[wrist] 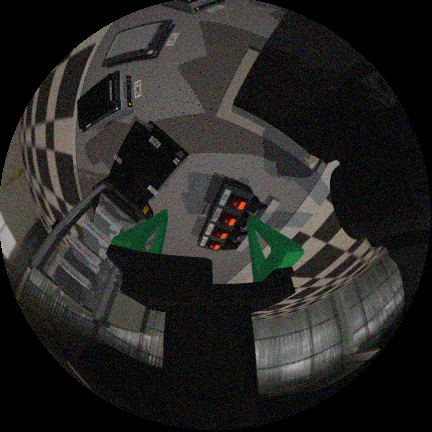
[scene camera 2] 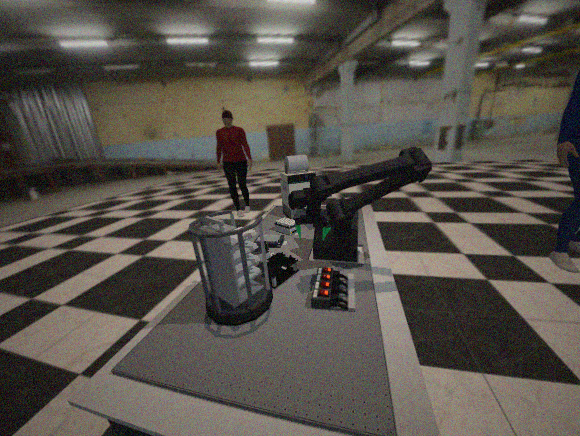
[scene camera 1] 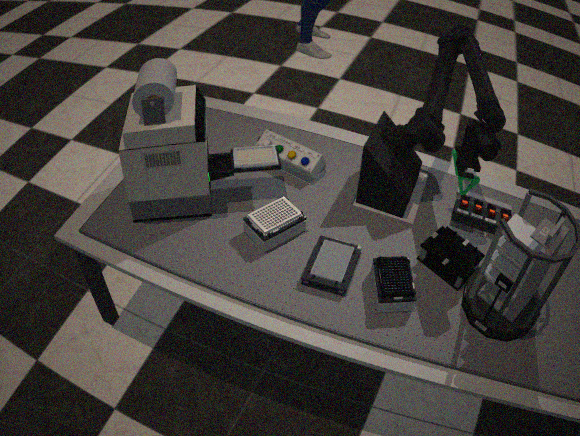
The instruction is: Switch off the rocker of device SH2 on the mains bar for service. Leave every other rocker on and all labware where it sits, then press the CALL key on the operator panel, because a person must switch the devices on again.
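Frame: origin at the arm's base, x ahead, y left, z up, level; centimetres.
Seen in the pictures: gripper, fingertip midpoint: [wrist: 207, 215] [scene camera 2: 311, 240] [scene camera 1: 459, 185]; arm's base, link origin: [wrist: 360, 106] [scene camera 2: 342, 223] [scene camera 1: 394, 142].
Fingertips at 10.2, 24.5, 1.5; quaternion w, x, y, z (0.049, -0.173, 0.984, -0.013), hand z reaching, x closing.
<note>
Offsets run from my fingertips to a thing's top centre, as dx, dy, dz. "*": to the spot under its first point.
The mains bar [scene camera 1: 455, 216] [scene camera 2: 316, 301] [wrist: 206, 234] lies near the table's back edge beside the carousel. Its several rockers @(* -8.3, +7.8, -11.6) [scene camera 1: 478, 206] [scene camera 2: 327, 284] [wrist: 229, 221] all glow orange; their labels are too blurred to read, so I cannot tell which is SH2. My gripper [scene camera 1: 466, 186] [scene camera 2: 312, 234] [wrist: 207, 215] is open and empty, with green fingers. It hangs above the bar, which shows between and beyond the fingertips in the wrist view. The operator panel @(* +0.0, -62.7, -9.1) [scene camera 1: 270, 138] lies at the back of the table, left of the arm base, with green, yellow and blue keys @(* +3.4, -48.1, -9.6) [scene camera 1: 305, 161]; its lettering is unreadable.
The carousel [scene camera 1: 492, 327] [scene camera 2: 240, 314] and a black flat device @(+15.4, +4.7, -8.9) [scene camera 1: 450, 255] [wrist: 145, 165] stand near the bar. A black rack @(+32.5, -7.6, -9.5) [scene camera 1: 395, 277] [wrist: 100, 100], a grey-topped device @(+32.7, -25.2, -13.0) [scene camera 1: 330, 261] [wrist: 137, 42], a white plate @(+28.1, -45.1, -9.5) [scene camera 1: 275, 216] and an instrument @(+30.2, -80.3, +29.1) [scene camera 1: 165, 180] stand farther left.
</note>
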